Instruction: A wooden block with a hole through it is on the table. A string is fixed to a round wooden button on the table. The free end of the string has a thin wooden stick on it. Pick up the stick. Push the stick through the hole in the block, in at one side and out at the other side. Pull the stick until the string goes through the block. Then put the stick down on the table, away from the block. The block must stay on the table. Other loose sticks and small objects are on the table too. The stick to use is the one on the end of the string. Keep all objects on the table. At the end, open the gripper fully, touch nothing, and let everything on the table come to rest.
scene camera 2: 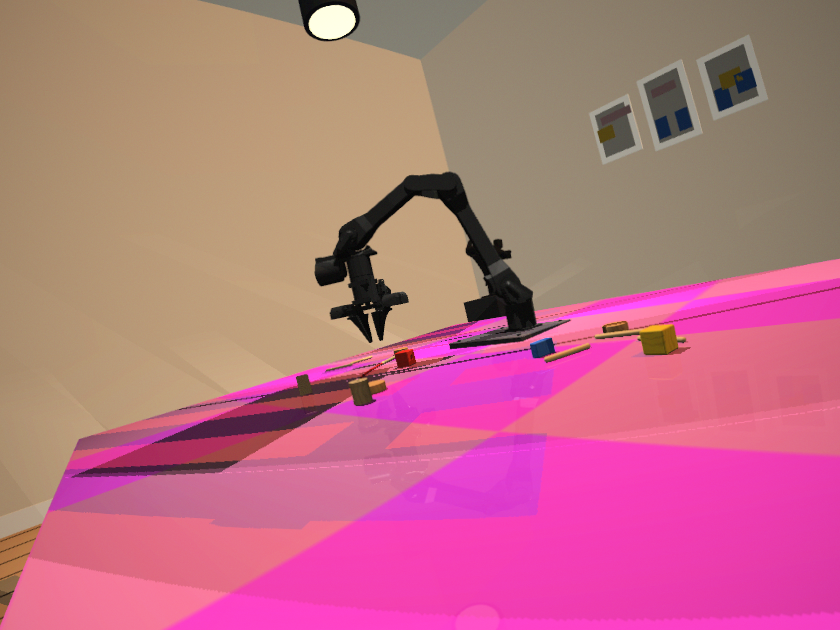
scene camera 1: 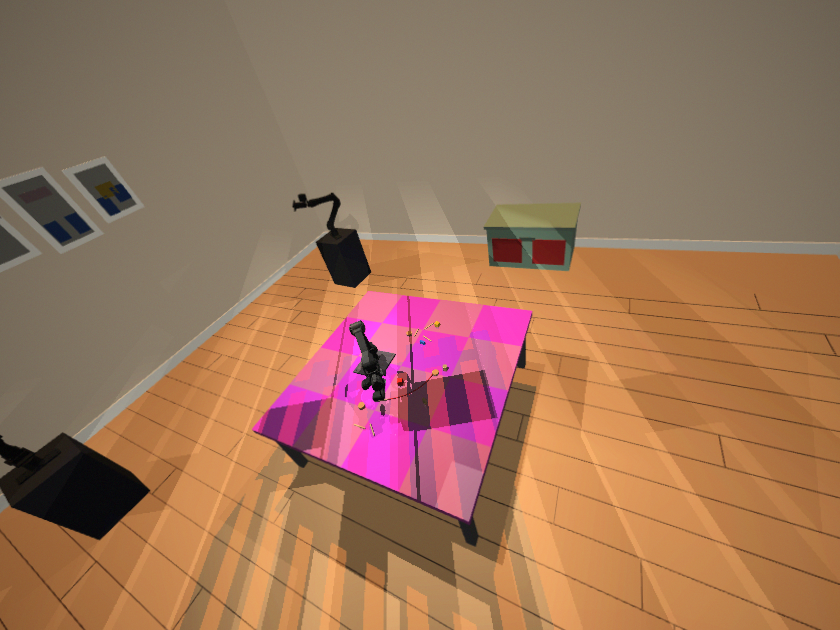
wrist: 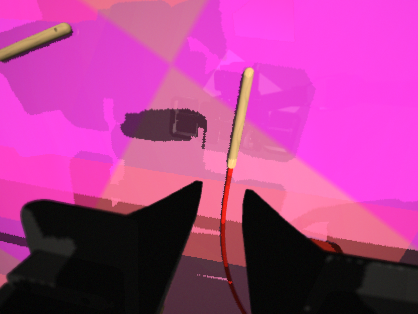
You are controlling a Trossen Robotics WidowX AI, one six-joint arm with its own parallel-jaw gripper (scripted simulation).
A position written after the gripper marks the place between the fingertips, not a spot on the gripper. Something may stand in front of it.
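Observation:
There's a thin wooden stick (wrist: 248, 76), and there's a yellow cube (scene camera 2: 656, 340) too, though in the wrist view that cube is out of frame. You'd find the gripper (scene camera 2: 376, 341) here as well, and it's also visible in the wrist view (wrist: 223, 191).

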